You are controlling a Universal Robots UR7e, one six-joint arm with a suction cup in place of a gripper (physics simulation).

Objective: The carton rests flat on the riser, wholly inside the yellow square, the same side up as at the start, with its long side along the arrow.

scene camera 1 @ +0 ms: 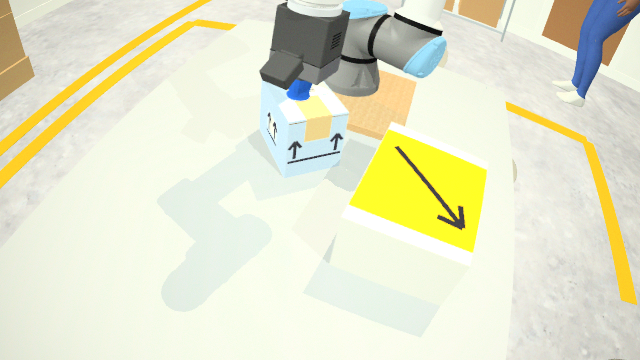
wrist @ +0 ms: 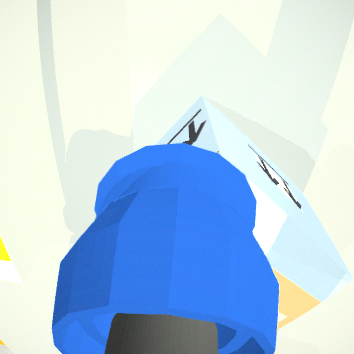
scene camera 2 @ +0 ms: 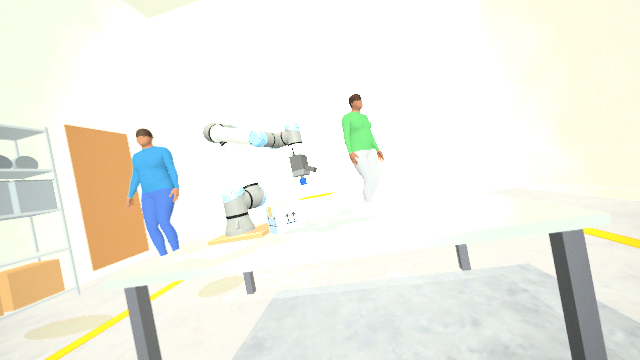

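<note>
The light-blue carton [scene camera 1: 317, 149] [scene camera 2: 282, 221] [wrist: 305, 250] stands upright on the table, left of the riser [scene camera 1: 400, 265] and apart from it. Its printed arrows point up, and tan tape runs over its top and down one side. The riser's white top bears the yellow square [scene camera 1: 380, 185] [wrist: 3, 251] with the black arrow [scene camera 1: 430, 187], which points to the front right in scene camera 1. My gripper, a blue suction cup [scene camera 1: 299, 92] [scene camera 2: 303, 181] [wrist: 175, 215], is off and bears nothing. It hangs above the carton with a gap, seen in scene camera 2, and hides part of it in the wrist view.
The arm's base stands on a wooden board [scene camera 1: 395, 100] [scene camera 2: 240, 240] behind the carton. A person in blue [scene camera 1: 597, 45] [scene camera 2: 155, 175] and one in green [scene camera 2: 361, 131] stand beyond the table [scene camera 1: 100, 300]. A shelf unit [scene camera 2: 62, 210] is at the far left.
</note>
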